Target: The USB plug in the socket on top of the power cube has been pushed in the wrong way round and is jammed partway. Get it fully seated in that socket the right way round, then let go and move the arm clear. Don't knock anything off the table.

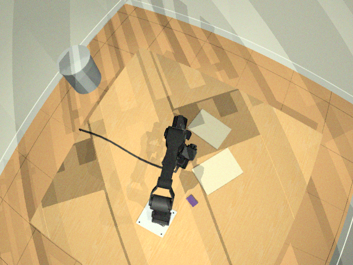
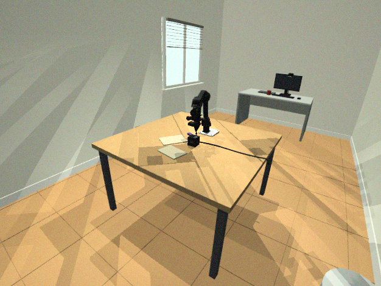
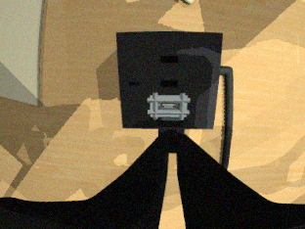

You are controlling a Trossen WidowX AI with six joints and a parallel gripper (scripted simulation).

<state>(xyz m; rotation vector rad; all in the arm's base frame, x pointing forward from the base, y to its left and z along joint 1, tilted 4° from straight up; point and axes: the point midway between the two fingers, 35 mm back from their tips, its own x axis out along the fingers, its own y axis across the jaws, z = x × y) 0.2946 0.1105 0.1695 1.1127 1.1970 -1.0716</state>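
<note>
The USB plug is 2 cm below my gripper tip. Round my gripper tip: small purple block: 15 cm behind, 18 cm to the right, 12 cm below.
</note>
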